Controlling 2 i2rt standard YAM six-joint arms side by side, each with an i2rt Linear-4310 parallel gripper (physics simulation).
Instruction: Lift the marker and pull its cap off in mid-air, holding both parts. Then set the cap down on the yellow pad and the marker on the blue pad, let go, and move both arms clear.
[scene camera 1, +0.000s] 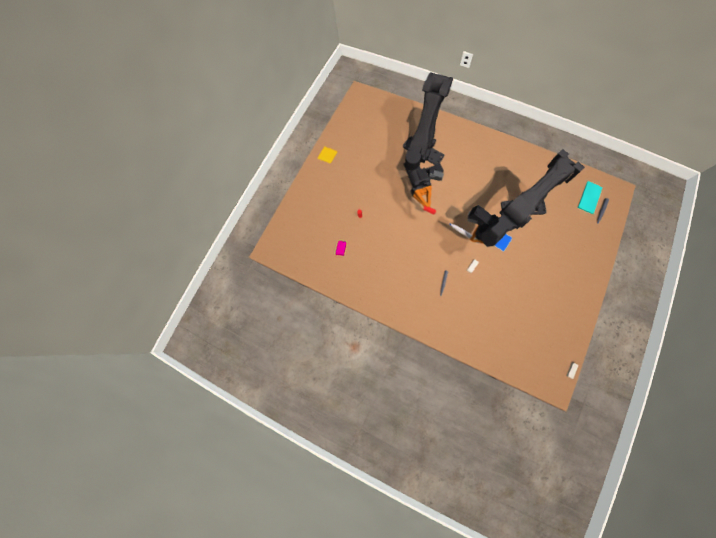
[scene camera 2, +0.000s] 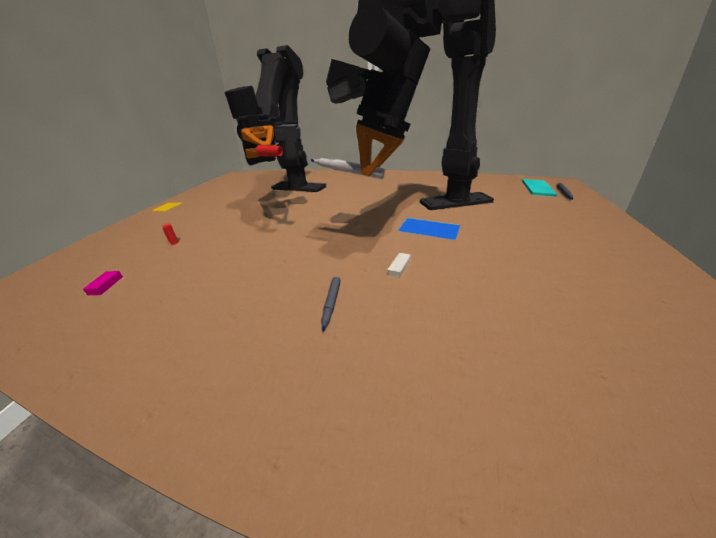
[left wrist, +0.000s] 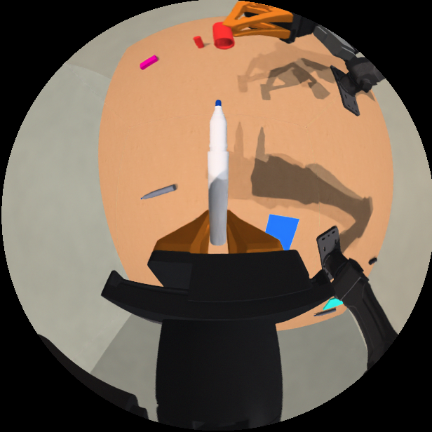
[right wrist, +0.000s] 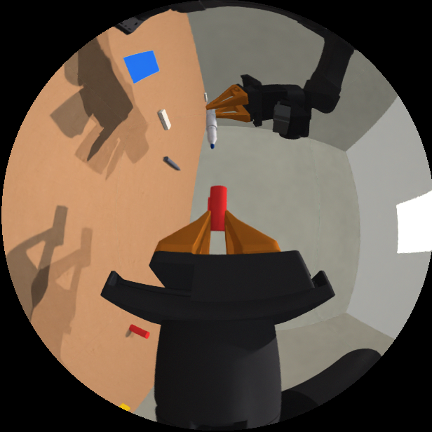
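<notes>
The white marker is in mid-air, uncapped, its blue tip bare. My left gripper is shut on its rear part. The red cap is apart from the marker, also in mid-air. My right gripper is shut on the cap. The yellow pad lies at the upper left in scene camera 1. The blue pad lies below the left arm, partly hidden by it in scene camera 1.
A small red cylinder, a magenta block, a white block and a grey pen lie on the table. A teal block and a dark pen lie at the far right.
</notes>
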